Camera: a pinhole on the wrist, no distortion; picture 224 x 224 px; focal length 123.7 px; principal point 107.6 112.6 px. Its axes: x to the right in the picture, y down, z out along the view. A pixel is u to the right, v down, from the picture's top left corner.
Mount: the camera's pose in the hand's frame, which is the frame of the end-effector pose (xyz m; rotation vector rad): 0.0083 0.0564 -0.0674 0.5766 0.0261 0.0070
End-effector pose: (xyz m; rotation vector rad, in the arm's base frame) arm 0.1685 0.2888 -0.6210 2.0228 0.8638 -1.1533
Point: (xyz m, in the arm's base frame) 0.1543 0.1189 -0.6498
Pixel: 85.1 214.2
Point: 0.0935 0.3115 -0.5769
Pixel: 29.2 46.0
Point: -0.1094 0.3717 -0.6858
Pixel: 87.7 35.2
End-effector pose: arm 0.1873 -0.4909 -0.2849 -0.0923 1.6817 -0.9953
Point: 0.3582 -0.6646 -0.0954
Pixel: 62.4 106.3
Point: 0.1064 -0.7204 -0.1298
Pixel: 114.8 21.0
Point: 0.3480 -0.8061 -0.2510
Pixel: 124.9 120.0
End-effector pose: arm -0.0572 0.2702 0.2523 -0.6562 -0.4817 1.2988
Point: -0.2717 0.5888 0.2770
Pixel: outside the picture
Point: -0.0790 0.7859 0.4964
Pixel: outside the picture
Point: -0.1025 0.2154 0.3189
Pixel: 45.1 120.7
